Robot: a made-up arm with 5 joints.
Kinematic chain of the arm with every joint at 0, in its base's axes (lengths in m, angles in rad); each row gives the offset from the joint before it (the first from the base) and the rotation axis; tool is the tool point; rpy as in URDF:
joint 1: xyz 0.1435 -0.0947 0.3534 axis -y
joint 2: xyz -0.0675 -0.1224 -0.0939 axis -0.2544 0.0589 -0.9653
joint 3: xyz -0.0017 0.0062 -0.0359 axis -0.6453 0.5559 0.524
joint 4: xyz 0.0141 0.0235 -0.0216 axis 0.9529 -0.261 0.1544
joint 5: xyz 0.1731 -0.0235 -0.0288 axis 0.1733 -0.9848 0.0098
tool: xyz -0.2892 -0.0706 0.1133 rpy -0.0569 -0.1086 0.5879
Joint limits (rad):
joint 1: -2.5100..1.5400
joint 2: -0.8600..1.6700
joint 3: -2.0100..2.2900
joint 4: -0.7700..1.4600
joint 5: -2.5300..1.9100
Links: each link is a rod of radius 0.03 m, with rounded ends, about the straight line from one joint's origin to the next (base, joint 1, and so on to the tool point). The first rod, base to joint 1, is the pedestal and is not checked.
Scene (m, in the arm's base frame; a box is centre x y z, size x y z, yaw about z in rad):
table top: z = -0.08
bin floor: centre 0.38 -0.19 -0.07 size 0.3 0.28 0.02 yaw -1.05
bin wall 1: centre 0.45 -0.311 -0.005 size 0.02 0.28 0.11 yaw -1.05
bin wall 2: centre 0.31 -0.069 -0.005 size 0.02 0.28 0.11 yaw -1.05
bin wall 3: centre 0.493 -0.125 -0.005 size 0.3 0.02 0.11 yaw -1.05
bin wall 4: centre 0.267 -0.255 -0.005 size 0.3 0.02 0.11 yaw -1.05
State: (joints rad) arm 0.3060 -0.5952 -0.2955 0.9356 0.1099
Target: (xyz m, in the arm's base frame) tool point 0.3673 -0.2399 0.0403
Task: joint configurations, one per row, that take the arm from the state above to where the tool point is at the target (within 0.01 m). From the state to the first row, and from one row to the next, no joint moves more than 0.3 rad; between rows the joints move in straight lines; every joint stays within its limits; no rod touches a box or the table.
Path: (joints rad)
1: 0.5119 -0.5501 -0.0567 0.8859 0.1401
2: 0.7177 -0.5049 0.1821 0.8362 0.1703
3: 0.9236 -0.4598 0.4209 0.7866 0.2005
4: 1.1227 -0.6079 0.5465 0.9562 0.3751
5: 1.3219 -0.7560 0.6720 1.1258 0.5496
6: 1.1520 -0.6936 0.4751 0.8455 0.6972
7: 0.9821 -0.6312 0.2781 0.5652 0.8448

